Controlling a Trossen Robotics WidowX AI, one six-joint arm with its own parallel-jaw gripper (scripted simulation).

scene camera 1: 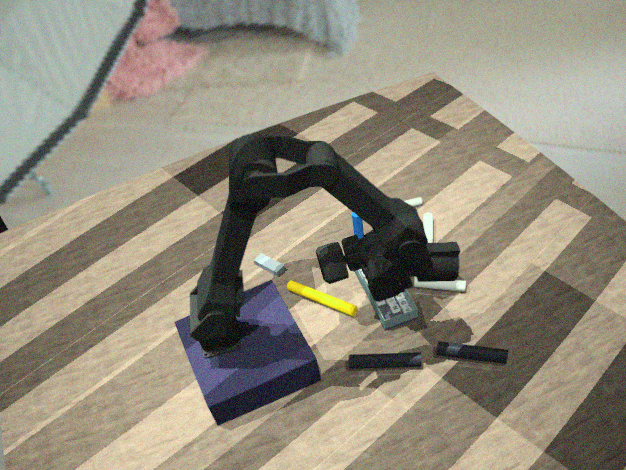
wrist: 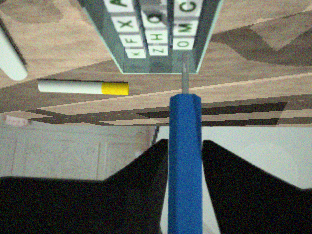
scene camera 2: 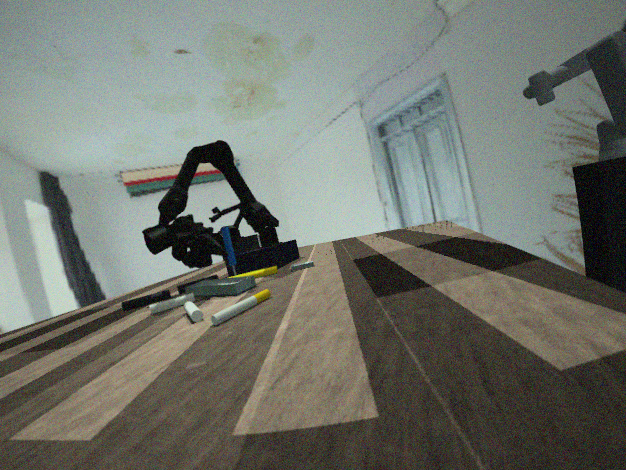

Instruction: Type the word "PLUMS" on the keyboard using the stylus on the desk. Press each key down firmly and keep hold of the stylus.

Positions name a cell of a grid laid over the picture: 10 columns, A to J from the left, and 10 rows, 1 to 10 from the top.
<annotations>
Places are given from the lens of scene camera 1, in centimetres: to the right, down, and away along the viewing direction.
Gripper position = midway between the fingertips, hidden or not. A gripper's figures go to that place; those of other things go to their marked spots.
my gripper (scene camera 1: F6): 8, 1, 108
yellow marker (scene camera 1: F7): 0, 11, 109
</annotations>
